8 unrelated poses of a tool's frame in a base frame.
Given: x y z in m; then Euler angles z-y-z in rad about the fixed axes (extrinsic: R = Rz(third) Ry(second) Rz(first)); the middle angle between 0 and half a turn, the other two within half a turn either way.
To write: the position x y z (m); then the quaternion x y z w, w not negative. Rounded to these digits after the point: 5 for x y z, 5 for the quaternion.
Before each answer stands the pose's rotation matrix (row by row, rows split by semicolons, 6 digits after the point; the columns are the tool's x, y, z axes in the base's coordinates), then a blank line. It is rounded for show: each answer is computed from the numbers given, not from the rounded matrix.
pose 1, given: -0.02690 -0.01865 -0.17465 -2.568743 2.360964 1.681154
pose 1, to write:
0.472976 0.877660 -0.077504; 0.653115 -0.290201 0.699445; 0.591383 -0.381440 -0.710471

-0.02690 -0.01865 -0.17465 -0.78639 -0.48665 -0.16337 0.34362
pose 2, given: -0.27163 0.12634 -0.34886 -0.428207 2.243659 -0.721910
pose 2, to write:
-0.699926 0.406922 0.586957; 0.063000 0.853792 -0.516788; -0.711432 -0.324735 -0.623227

-0.27163 0.12634 -0.34886 0.13182 0.89120 -0.23606 0.36423
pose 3, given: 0.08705 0.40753 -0.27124 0.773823 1.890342 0.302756
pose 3, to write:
-0.422835 -0.003695 0.906199; 0.600099 0.748170 0.283059; -0.679037 0.663496 -0.314135

0.08705 0.40753 -0.27124 0.18916 0.78822 0.30022 0.50279
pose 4, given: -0.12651 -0.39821 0.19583 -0.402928 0.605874 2.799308
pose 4, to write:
-0.580701 -0.612382 -0.536445; 0.623170 -0.758370 0.191141; -0.523875 -0.223301 0.822005

-0.12651 -0.39821 0.19583 -0.29819 -0.00904 0.88897 0.34747
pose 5, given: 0.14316 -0.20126 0.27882 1.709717 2.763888 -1.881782
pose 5, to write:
0.903475 -0.413520 -0.112848; -0.425589 -0.834029 -0.351098; 0.051068 0.365235 -0.929514

0.14316 -0.20126 0.27882 0.95747 -0.21909 -0.01613 0.18704
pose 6, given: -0.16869 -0.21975 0.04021 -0.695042 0.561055 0.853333
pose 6, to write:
0.910085 -0.222182 0.349829; 0.068914 0.913522 0.400909; -0.408652 -0.340753 0.846694

-0.16869 -0.21975 0.04021 -0.19356 0.19795 0.07597 0.95790
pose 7, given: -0.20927 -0.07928 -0.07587 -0.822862 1.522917 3.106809
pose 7, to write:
-0.007037 -0.058718 -0.998250; 0.733784 -0.678494 0.034737; -0.679346 -0.732255 0.047861

-0.20927 -0.07928 -0.07587 -0.63710 -0.26490 0.65829 0.30097
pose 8, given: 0.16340 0.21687 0.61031 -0.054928 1.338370 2.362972
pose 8, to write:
-0.125171 -0.710241 -0.692741; 0.200606 -0.701928 0.683414; -0.971643 -0.053424 0.230339

0.16340 0.21687 0.61031 -0.58018 0.21960 0.71719 0.31751
